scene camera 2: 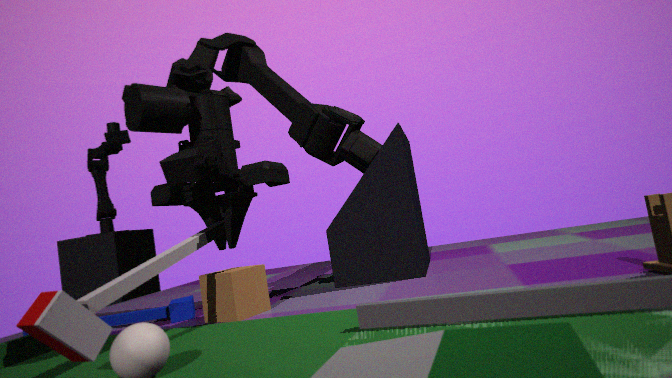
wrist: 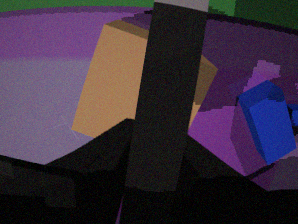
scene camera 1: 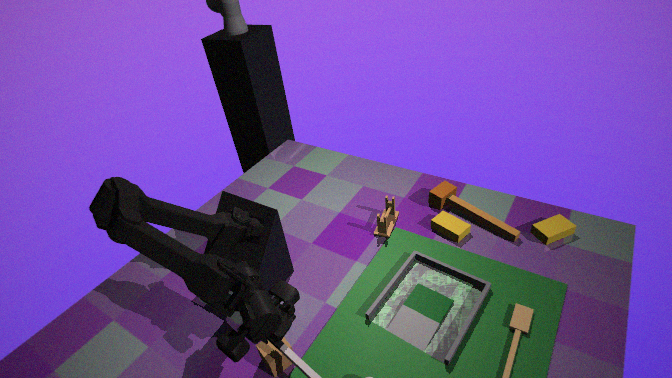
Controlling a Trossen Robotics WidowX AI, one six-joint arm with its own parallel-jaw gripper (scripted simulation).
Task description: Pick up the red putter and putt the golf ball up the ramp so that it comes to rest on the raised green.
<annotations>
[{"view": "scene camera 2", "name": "gripper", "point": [227, 249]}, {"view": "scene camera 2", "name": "tan block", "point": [234, 294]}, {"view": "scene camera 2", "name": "blue mallet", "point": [180, 309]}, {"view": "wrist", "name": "gripper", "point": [148, 131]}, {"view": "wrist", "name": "tan block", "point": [109, 95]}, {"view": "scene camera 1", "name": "gripper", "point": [268, 340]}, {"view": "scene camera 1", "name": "wooden mallet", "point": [444, 194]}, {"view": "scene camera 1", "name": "grey ramped frame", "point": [417, 318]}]
</annotations>
